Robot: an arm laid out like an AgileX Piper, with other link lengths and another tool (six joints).
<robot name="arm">
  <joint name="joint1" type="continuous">
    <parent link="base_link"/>
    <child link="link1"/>
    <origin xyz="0 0 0.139"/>
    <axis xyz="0 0 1"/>
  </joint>
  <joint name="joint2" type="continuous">
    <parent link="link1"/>
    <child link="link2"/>
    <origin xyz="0 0 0"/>
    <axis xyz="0 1 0"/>
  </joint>
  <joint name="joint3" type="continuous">
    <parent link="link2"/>
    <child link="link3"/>
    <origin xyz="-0.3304 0 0.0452"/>
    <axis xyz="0 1 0"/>
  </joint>
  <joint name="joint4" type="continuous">
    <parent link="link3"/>
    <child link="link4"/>
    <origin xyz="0.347 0 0.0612"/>
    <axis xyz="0.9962 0 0.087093"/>
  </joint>
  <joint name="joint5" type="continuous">
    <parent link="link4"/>
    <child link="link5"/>
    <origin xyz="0 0 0"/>
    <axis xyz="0 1 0"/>
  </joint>
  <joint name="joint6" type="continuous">
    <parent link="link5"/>
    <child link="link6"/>
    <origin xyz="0.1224 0 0.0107"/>
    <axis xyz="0.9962 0 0.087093"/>
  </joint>
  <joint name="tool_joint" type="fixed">
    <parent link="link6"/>
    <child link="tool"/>
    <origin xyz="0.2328 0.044 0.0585" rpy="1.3 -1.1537 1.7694"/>
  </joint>
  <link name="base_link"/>
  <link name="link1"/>
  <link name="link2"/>
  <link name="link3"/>
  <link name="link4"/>
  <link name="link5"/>
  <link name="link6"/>
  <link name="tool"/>
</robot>
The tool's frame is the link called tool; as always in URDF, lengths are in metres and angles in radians. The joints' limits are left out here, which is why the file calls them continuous.
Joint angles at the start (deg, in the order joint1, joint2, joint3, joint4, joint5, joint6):
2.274, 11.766, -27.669, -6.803, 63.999, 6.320
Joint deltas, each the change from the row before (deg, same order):
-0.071, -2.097, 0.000, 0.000, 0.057, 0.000
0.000, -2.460, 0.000, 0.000, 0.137, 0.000
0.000, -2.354, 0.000, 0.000, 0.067, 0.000
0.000, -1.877, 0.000, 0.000, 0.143, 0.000
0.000, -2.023, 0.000, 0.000, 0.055, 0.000
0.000, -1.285, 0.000, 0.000, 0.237, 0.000
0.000, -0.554, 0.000, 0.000, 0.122, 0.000
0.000, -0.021, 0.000, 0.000, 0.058, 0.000
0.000, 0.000, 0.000, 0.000, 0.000, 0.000
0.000, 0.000, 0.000, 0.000, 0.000, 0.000
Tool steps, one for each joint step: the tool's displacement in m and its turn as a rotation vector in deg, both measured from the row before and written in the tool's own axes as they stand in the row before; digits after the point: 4 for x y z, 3 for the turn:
0.0054, 0.0038, -0.0084, -0.747, 1.864, 0.372
0.0060, 0.0039, -0.0099, -0.799, 2.149, 0.379
0.0061, 0.0039, -0.0095, -0.783, 2.118, 0.366
0.0044, 0.0029, -0.0075, -0.597, 1.603, 0.288
0.0053, 0.0033, -0.0082, -0.673, 1.823, 0.315
0.0022, 0.0017, -0.0050, -0.368, 0.965, 0.190
0.0008, 0.0007, -0.0021, -0.152, 0.397, 0.081
-0.0003, -0.0001, 0.0000, 0.010, -0.036, 0.000
0.0000, 0.0000, 0.0000, 0.000, 0.000, 0.000
0.0000, 0.0000, 0.0000, 0.000, 0.000, 0.000

